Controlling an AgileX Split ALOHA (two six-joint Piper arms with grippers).
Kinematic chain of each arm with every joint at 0, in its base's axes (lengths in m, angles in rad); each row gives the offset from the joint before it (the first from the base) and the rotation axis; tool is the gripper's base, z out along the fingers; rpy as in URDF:
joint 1: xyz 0 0 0.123 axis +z
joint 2: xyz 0 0 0 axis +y
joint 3: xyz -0.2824 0 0.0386 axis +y
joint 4: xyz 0.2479 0 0.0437 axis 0.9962 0 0.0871
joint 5: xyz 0 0 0 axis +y
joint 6: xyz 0.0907 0 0.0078 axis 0.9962 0 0.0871
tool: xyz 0 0 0 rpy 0 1.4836 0
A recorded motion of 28 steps. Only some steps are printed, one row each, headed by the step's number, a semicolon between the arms.
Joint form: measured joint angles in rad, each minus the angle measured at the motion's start. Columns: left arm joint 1, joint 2, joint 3, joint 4, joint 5, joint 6; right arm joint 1, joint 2, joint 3, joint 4, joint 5, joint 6.
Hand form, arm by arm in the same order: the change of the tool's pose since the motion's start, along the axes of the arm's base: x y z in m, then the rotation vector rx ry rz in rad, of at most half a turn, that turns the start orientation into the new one. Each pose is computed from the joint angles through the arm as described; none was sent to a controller.
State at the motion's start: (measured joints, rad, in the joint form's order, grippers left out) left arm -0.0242 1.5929 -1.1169 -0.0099 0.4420 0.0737; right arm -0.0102 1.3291 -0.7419 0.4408 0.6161 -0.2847
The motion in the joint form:
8: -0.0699 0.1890 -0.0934 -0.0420 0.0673 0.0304; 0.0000 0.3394 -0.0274 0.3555 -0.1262 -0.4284
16: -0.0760 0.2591 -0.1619 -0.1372 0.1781 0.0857; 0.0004 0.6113 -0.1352 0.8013 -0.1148 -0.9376
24: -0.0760 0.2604 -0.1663 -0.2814 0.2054 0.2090; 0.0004 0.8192 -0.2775 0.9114 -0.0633 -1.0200
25: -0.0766 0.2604 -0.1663 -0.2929 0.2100 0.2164; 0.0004 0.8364 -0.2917 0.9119 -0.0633 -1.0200
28: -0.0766 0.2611 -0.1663 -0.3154 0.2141 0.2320; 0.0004 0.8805 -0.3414 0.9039 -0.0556 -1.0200
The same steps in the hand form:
8: 0.0304 -0.0291 -0.0450 -0.0107 0.1634 -0.0779; 0.0452 0.0077 -0.0735 0.0594 0.0806 0.0944
16: 0.0393 -0.0378 -0.0575 -0.0643 0.2758 -0.1008; 0.0871 0.0183 -0.1251 0.1562 0.0424 0.1878
24: 0.0379 -0.0457 -0.0563 -0.1325 0.2888 -0.1578; 0.1196 0.0232 -0.1670 0.2322 0.0743 0.1859
25: 0.0376 -0.0466 -0.0563 -0.1396 0.2922 -0.1616; 0.1225 0.0232 -0.1707 0.2328 0.0772 0.1852
28: 0.0373 -0.0479 -0.0564 -0.1526 0.2946 -0.1677; 0.1326 0.0236 -0.1783 0.2344 0.0744 0.1964

